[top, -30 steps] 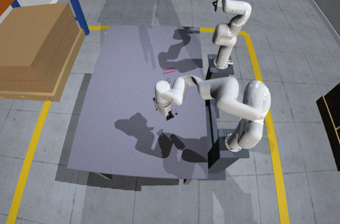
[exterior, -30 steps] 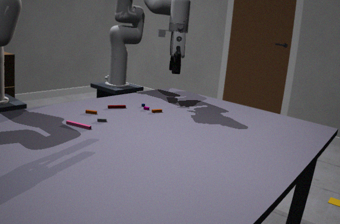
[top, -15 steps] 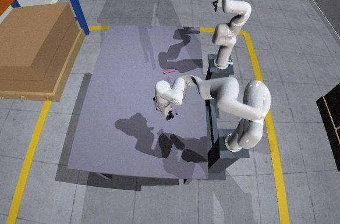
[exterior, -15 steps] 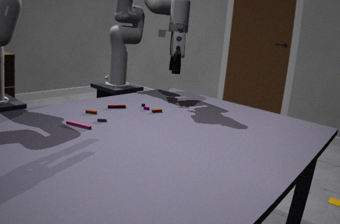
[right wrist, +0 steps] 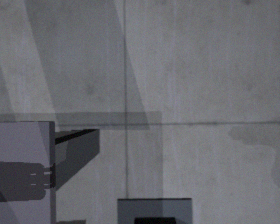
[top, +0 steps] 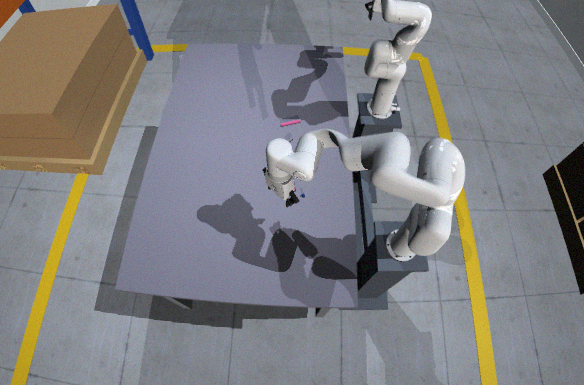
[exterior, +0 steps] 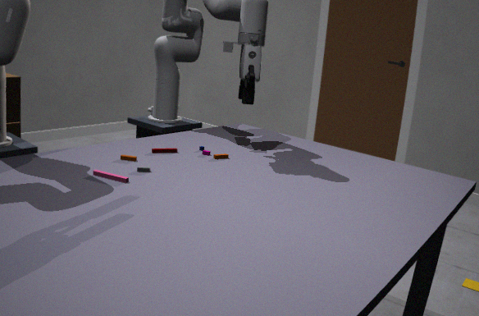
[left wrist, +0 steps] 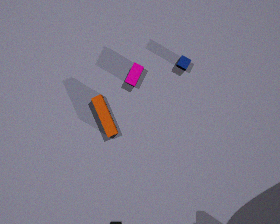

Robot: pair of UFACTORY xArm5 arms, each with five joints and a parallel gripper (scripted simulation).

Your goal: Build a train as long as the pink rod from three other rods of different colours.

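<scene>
Now: the red rod 18 cm to the right of my left hand, 15 cm below it and 13 cm behind it. From my left hand the other things lie so: grey rod: 34 cm to the right, 15 cm below, 3 cm behind; then blue rod: 15 cm below, 8 cm behind, 7 cm to the right; then magenta rod: 15 cm below, 10 cm to the right, 4 cm behind.
</scene>
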